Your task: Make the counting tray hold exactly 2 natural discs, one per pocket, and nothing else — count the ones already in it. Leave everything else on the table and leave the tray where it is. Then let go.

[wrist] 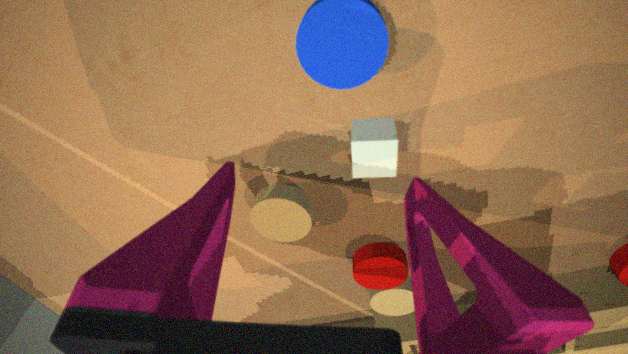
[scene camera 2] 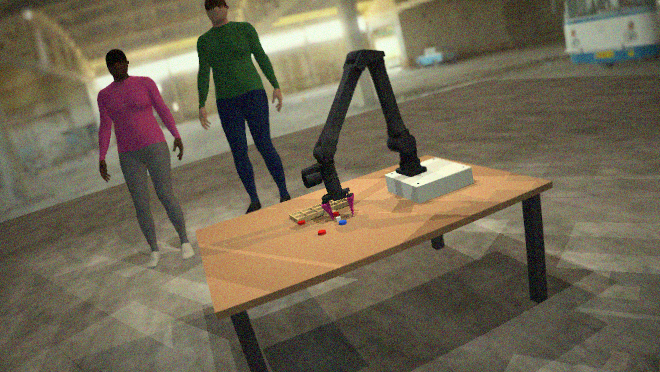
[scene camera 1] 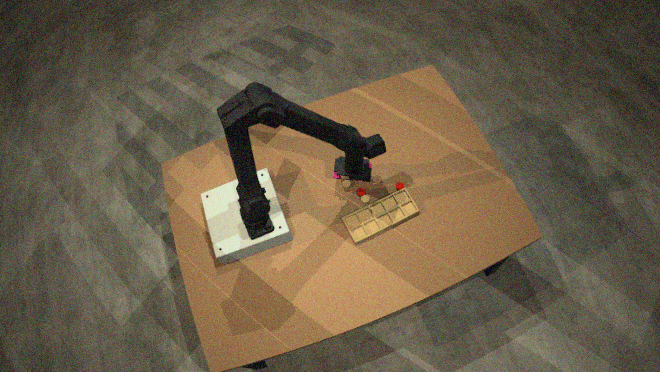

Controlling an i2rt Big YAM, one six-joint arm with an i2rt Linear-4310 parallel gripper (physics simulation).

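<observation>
The counting tray (scene camera 1: 387, 228) (wrist: 605, 320) is a pale wooden tray with two rows of pockets; no disc shows in its pockets in scene camera 1. One natural disc (scene camera 1: 346, 183) (wrist: 281, 220) lies on the table by the gripper. Another natural disc (scene camera 1: 365, 199) (wrist: 392, 302) lies near the tray's long edge, close to a red disc (scene camera 1: 361, 192) (wrist: 380, 266). My gripper (scene camera 2: 342, 216) (wrist: 324, 180) is open and empty, pointing down above the table. In the wrist view the first natural disc appears near the left finger. The right finger partly covers the second.
A white cube (scene camera 2: 338, 218) (wrist: 374, 157) and a blue disc (scene camera 2: 342, 222) (wrist: 342, 45) lie beyond the fingertips in the wrist view. A red disc (scene camera 1: 400, 186) (scene camera 2: 301, 222) lies by the tray's far end. Another red disc (scene camera 2: 321, 232) lies farther out. The white base (scene camera 1: 225, 210) carries the arm.
</observation>
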